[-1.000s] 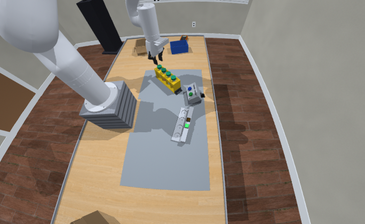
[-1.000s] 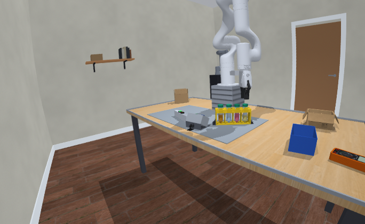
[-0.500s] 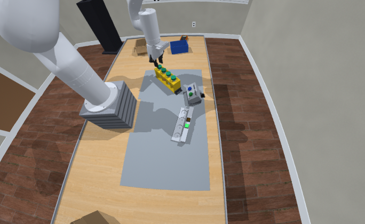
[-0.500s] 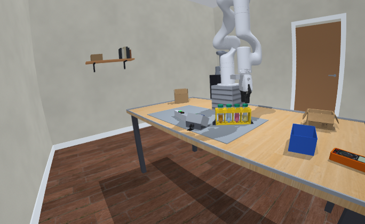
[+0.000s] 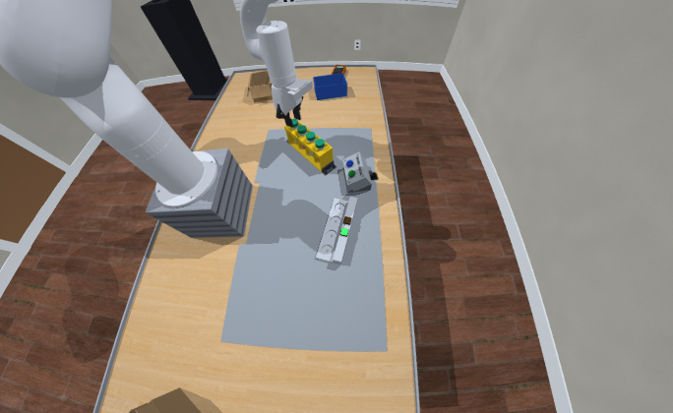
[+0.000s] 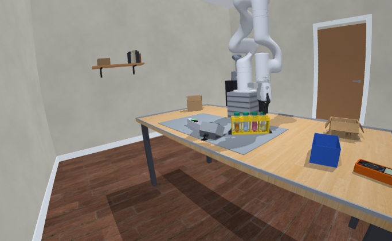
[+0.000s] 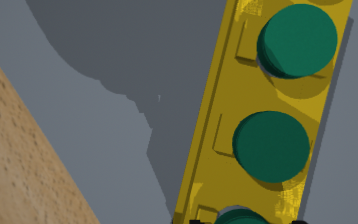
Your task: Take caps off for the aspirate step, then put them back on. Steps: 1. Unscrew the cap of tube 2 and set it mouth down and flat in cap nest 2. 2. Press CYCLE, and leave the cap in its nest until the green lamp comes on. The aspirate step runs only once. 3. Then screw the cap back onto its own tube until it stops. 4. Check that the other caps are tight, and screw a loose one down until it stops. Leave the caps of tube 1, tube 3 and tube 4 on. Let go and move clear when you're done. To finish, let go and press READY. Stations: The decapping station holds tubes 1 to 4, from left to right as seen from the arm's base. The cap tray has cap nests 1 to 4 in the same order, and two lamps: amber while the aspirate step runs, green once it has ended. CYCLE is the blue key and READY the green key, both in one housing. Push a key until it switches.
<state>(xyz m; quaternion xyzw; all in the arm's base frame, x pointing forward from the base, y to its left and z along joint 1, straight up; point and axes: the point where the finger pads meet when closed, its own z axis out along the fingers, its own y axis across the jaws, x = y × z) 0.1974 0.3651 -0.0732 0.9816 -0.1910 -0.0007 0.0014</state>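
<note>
Right now the green cap is 4 cm ahead of my hand, 3 cm to the right of it and 2 cm below it. The rest, counted from my hand: green key 25 cm ahead, 17 cm to the right, 7 cm below; key housing 26 cm ahead, 14 cm to the right, 8 cm below; blue key 24 cm ahead, 13 cm to the right, 7 cm below.
</note>
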